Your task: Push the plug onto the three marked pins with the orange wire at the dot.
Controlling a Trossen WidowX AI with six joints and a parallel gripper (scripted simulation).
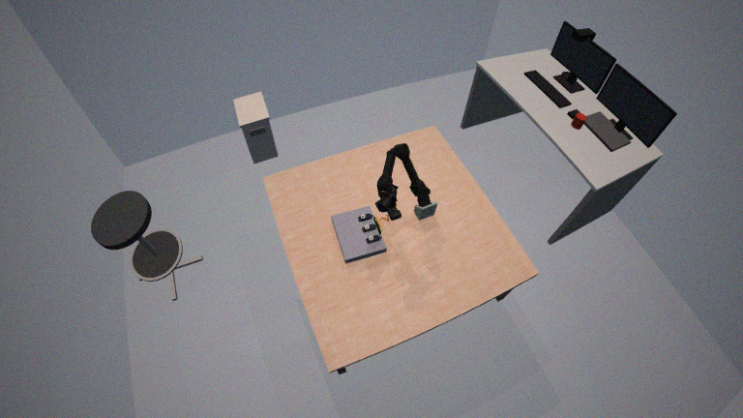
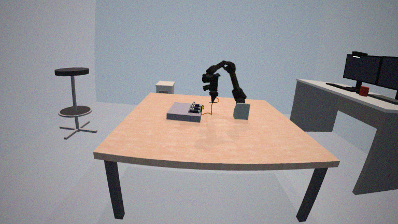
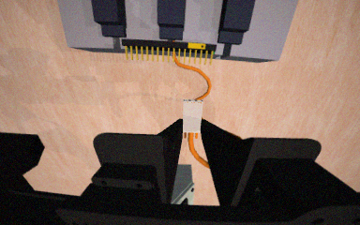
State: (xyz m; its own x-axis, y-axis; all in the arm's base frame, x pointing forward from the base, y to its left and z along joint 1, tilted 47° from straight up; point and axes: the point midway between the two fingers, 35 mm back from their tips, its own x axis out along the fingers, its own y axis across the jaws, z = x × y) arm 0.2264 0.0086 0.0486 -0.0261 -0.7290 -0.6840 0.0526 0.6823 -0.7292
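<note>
My gripper tip is 8 cm short of the yellow marked band, 1 cm to the left of it and 3 cm above it. Also, from my gripper tip: grey printed holder: 24 cm ahead, 1 cm to the left, 8 cm below.
</note>
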